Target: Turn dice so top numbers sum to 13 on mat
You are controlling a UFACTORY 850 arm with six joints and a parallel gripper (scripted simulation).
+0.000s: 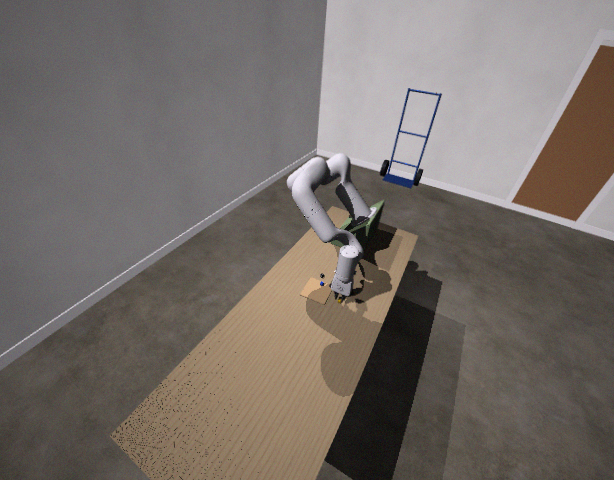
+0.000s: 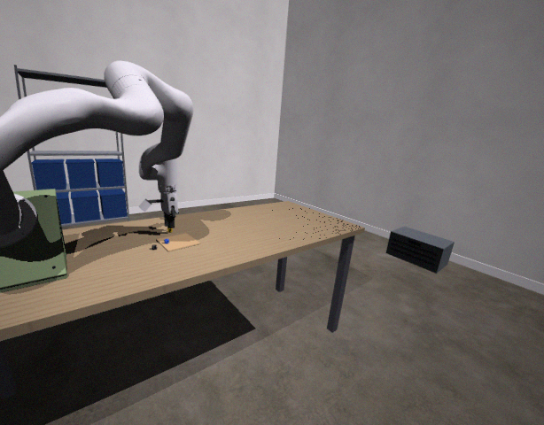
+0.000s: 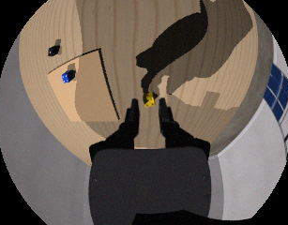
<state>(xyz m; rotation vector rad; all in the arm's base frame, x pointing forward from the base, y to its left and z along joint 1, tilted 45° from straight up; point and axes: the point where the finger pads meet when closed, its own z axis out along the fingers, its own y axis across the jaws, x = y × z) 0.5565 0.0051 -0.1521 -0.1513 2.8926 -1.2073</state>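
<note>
The yellow die is 40 mm below my hand. The rest, counted from my hand: black die (160 mm to the right, 110 mm behind, 40 mm below); then blue die (130 mm to the right, 50 mm behind, 30 mm below); then tan mat (130 mm to the right, 40 mm below).
</note>
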